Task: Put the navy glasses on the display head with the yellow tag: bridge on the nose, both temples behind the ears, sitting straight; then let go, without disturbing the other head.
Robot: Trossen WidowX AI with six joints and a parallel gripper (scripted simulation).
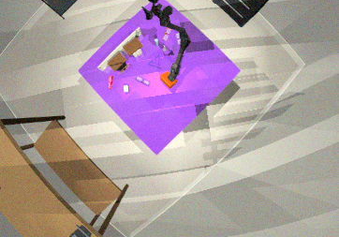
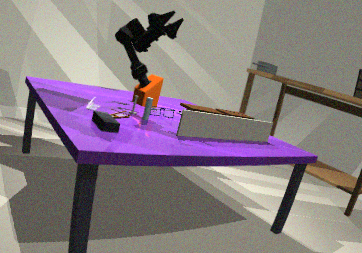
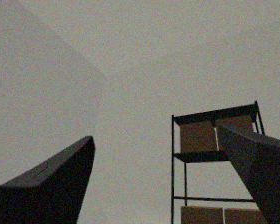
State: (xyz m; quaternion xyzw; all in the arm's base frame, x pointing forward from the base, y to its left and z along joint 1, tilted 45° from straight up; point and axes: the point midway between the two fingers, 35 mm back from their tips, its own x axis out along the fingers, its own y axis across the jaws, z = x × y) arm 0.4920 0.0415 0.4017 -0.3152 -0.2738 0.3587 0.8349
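Now: gripper tip 43 cm above the pale blue cylinder, 11 cm past it and 4 cm to the right of it. The rest, counted from my gripper tip: black case (47 cm below, 25 cm to the right, 5 cm ahead); grey peg (46 cm below, 21 cm behind, 2 cm to the left); white panel (43 cm below, 35 cm to the left, 13 cm ahead).
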